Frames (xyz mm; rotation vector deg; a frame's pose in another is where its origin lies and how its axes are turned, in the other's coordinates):
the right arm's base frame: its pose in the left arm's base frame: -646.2 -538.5 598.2 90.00 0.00 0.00
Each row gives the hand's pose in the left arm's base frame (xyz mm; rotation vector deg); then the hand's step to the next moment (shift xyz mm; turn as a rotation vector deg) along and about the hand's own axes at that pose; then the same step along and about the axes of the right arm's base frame.
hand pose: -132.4 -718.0 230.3 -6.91 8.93 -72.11
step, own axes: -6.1 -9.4 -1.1 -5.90 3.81 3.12
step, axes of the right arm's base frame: -10.8 0.9 -3.0 2.38 2.70 -6.79
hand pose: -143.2 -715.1 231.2 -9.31 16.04 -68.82
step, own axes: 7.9 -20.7 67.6 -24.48 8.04 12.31
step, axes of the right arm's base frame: 4.3 69.1 16.3 2.73 12.68 -25.44
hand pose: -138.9 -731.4 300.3 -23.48 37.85 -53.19
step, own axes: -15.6 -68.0 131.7 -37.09 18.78 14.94
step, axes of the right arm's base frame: 42.1 141.8 18.0 5.55 12.62 -41.97
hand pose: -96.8 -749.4 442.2 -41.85 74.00 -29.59
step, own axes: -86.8 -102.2 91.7 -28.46 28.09 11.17
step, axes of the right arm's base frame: 76.1 143.1 -10.5 3.24 -0.40 -41.39
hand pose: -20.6 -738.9 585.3 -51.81 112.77 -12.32
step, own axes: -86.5 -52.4 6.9 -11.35 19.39 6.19
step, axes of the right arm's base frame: 58.0 80.1 -22.0 -1.47 -5.06 -22.70
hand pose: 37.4 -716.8 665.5 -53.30 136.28 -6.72
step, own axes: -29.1 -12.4 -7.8 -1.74 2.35 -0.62
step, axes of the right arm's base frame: 20.3 24.0 -8.5 -0.71 0.70 -2.82
